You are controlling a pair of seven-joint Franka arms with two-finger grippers.
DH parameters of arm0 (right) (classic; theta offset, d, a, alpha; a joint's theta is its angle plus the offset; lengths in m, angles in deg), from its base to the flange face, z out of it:
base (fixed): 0 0 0 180
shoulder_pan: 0 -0.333 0 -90
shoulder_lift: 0 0 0 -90
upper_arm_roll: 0 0.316 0.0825 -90
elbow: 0 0 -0.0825 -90
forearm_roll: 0 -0.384 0 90
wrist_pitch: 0 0 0.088 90
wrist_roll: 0 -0.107 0 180
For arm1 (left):
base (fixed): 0 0 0 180
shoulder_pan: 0 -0.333 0 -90
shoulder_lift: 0 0 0 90
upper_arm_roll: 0 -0.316 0.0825 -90
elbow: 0 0 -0.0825 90
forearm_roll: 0 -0.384 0 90
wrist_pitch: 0 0 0.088 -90
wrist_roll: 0 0.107 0 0
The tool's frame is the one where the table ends.
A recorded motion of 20 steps. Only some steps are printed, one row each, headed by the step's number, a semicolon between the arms.
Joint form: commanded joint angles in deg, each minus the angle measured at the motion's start. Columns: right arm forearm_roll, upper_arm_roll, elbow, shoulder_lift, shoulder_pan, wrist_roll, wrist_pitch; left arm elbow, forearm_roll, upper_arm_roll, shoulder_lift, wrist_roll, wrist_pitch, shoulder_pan.
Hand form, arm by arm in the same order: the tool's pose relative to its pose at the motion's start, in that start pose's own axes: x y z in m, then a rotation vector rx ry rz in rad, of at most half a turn. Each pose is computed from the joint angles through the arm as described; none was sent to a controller.
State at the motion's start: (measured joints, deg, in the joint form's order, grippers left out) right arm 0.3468 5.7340 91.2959 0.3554 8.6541 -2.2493 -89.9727; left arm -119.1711 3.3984 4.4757 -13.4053 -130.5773 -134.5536 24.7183
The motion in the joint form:
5: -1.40 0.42 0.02 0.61 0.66 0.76 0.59; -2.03 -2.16 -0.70 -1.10 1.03 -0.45 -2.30
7: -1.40 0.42 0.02 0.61 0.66 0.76 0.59; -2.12 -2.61 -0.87 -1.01 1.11 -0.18 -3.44
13: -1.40 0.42 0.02 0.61 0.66 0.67 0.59; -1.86 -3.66 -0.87 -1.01 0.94 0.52 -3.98
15: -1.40 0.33 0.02 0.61 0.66 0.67 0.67; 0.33 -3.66 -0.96 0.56 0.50 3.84 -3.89
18: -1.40 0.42 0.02 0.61 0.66 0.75 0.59; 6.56 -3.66 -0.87 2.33 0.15 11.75 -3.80
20: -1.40 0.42 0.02 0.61 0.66 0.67 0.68; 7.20 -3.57 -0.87 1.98 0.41 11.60 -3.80
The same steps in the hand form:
5: -0.0043 -0.0005 -0.0047 0.0233 -0.0008 -0.0092; 0.0316 0.0124 0.0232 0.0144 0.0519 -0.0093
7: -0.0043 -0.0005 -0.0047 0.0233 -0.0008 -0.0092; 0.0424 0.0200 0.0225 0.0133 0.0593 -0.0251
13: -0.0043 -0.0005 -0.0047 0.0233 -0.0008 -0.0077; 0.0467 0.0236 0.0214 0.0111 0.0741 -0.0244
15: -0.0044 0.0004 -0.0046 0.0233 -0.0022 -0.0061; 0.0411 0.0284 -0.0052 0.0035 0.0710 -0.0317
18: -0.0043 -0.0005 -0.0047 0.0233 -0.0008 -0.0091; 0.0272 0.0384 -0.0586 0.0010 0.0716 -0.0347
20: -0.0044 -0.0005 -0.0046 0.0233 -0.0024 -0.0077; 0.0250 0.0410 -0.0602 -0.0038 0.0654 -0.0310

